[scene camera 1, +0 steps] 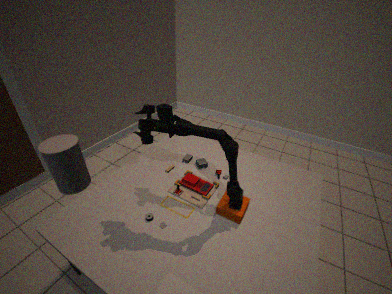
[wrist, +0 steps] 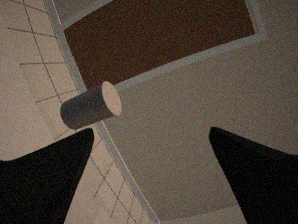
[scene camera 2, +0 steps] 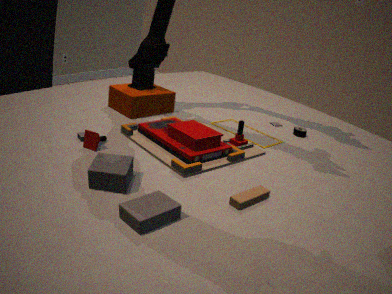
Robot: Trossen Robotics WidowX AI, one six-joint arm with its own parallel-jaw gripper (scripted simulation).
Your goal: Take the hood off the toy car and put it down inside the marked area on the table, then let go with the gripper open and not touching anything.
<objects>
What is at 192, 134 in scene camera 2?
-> A red hood.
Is my gripper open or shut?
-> Open.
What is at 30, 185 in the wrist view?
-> My gripper.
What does my gripper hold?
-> Nothing.
</objects>
